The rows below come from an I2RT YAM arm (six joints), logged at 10 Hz.
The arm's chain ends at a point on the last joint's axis. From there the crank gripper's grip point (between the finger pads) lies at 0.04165 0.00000 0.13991 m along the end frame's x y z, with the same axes.
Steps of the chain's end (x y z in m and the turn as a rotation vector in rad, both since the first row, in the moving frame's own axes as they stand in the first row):
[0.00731, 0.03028, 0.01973, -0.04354, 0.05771, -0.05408]
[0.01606, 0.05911, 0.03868, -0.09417, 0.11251, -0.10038]
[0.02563, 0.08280, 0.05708, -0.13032, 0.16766, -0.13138]
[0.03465, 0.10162, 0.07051, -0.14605, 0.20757, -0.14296]
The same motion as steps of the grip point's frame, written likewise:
[0.01541, 0.03384, 0.01701, -0.04354, 0.05771, -0.05408]
[0.03191, 0.06705, 0.03271, -0.09417, 0.11251, -0.10038]
[0.04910, 0.09344, 0.04739, -0.13032, 0.16766, -0.13138]
[0.06342, 0.11321, 0.05794, -0.14605, 0.20757, -0.14296]

